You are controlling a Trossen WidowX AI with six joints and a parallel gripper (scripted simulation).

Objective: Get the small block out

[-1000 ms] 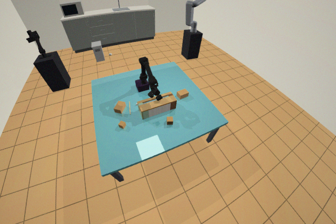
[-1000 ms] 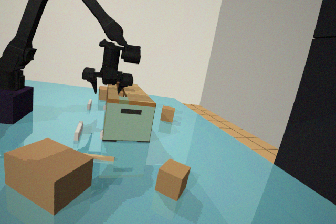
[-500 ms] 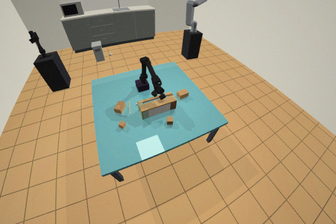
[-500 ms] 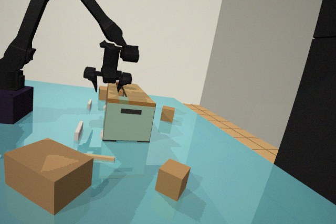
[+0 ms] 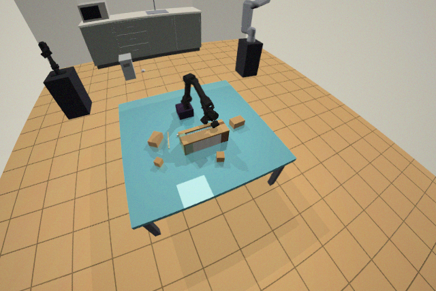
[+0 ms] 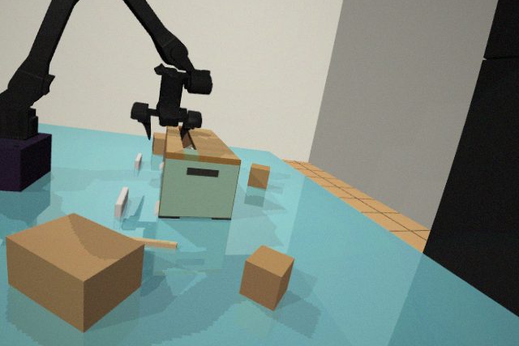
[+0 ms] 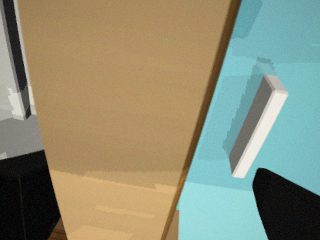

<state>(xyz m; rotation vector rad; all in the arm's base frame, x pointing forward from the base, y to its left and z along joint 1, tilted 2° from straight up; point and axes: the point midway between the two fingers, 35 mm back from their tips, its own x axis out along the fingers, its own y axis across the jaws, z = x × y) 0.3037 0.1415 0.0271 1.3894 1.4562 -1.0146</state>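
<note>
Now: the tan block 30 mm to the left of my gripper tip, 30 mm ahead of it and 20 mm below it. The rest, counted from my gripper tip: clear-fronted box (120 mm to the right, 40 mm ahead, 20 mm below); then thin stick (400 mm to the right, 80 mm below, 40 mm behind).
</note>
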